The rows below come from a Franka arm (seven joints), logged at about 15 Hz.
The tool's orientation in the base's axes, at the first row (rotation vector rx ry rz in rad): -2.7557, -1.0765, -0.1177
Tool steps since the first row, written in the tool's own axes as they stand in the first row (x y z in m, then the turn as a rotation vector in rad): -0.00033, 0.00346, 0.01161, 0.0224, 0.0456, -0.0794; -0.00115, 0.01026, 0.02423, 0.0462, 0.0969, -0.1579; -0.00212, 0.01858, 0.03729, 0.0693, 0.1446, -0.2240; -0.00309, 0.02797, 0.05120, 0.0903, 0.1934, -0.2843; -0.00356, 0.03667, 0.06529, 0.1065, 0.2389, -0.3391; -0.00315, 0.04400, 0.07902, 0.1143, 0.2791, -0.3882; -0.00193, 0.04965, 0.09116, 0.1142, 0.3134, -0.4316; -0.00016, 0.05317, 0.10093, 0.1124, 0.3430, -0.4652; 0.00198, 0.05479, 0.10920, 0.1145, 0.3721, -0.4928; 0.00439, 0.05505, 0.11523, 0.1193, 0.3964, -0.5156
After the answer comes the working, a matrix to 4 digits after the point.
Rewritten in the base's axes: 0.00220, -0.00044, -0.01191, 0.0468, -0.0336, 0.0746; 0.00631, -0.00342, -0.02534, 0.0984, -0.0702, 0.1478; 0.01135, -0.00750, -0.03944, 0.1472, -0.1022, 0.2092; 0.01712, -0.01220, -0.05451, 0.1953, -0.1353, 0.2645; 0.02279, -0.01603, -0.06960, 0.2376, -0.1681, 0.3142; 0.02817, -0.01835, -0.08402, 0.2702, -0.2015, 0.3578; 0.03300, -0.01924, -0.09654, 0.2930, -0.2349, 0.3956; 0.03676, -0.01869, -0.10636, 0.3115, -0.2640, 0.4242; 0.03950, -0.01681, -0.11440, 0.3326, -0.2890, 0.4475; 0.04150, -0.01422, -0.12001, 0.3524, -0.3078, 0.4672
The tool's axes in the first row as the columns of a matrix, in the base's axes (rounded; the answer above uses it unrounded):
0.7346, 0.6784, 0.0080
0.6641, -0.7215, 0.1960
0.1388, -0.1386, -0.9806

